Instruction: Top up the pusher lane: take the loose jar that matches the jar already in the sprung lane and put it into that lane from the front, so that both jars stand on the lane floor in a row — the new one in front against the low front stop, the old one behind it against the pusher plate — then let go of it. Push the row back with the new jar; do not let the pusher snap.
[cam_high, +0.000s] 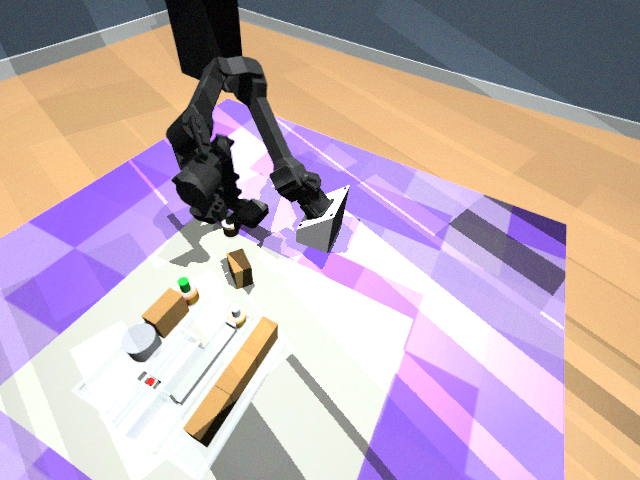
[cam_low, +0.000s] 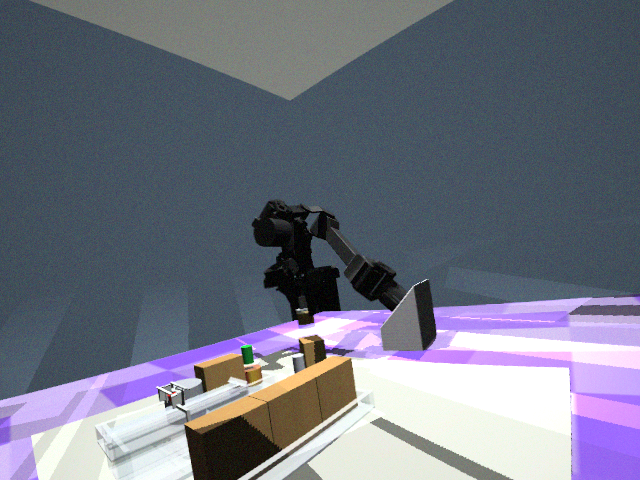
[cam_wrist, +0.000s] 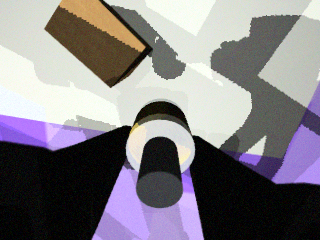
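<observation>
Right now the lane is 290 mm ahead of my gripper tip, 110 mm to the left of it and 90 mm below it. The rest, counted from my gripper tip: grey cylinder: 290 mm ahead, 80 mm below, 10 mm to the left; then red mark: 330 mm ahead, 100 mm to the left, 30 mm below.
</observation>
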